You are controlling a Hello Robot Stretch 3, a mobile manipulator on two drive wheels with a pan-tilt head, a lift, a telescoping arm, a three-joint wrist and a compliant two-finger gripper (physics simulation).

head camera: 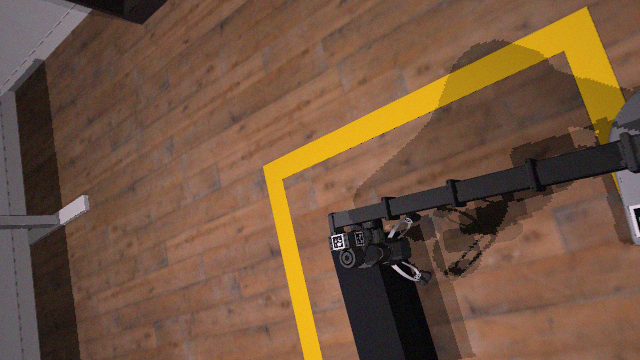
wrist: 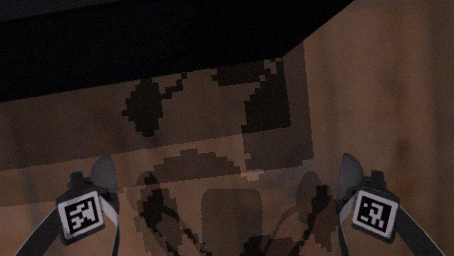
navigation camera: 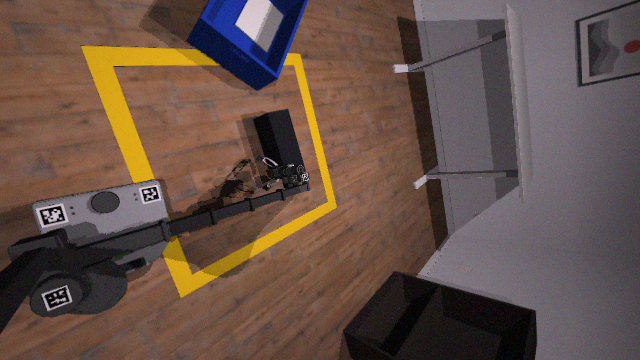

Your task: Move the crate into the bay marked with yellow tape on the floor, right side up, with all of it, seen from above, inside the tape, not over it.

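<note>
The blue crate is at the top of the navigation view, open side up, with a white block inside. Its near corner lies over the yellow tape and inside the bay; the rest extends outside, partly cut off by the view's edge. The crate does not show in the head or wrist view. My gripper is open and empty, with its fingers spread above the bay floor. It is beside the near end of a black box, well apart from the crate.
The long black box stands inside the bay, and my wrist overlaps its end. My base covers part of the tape. A table stands by the wall. A dark open box is at the lower right.
</note>
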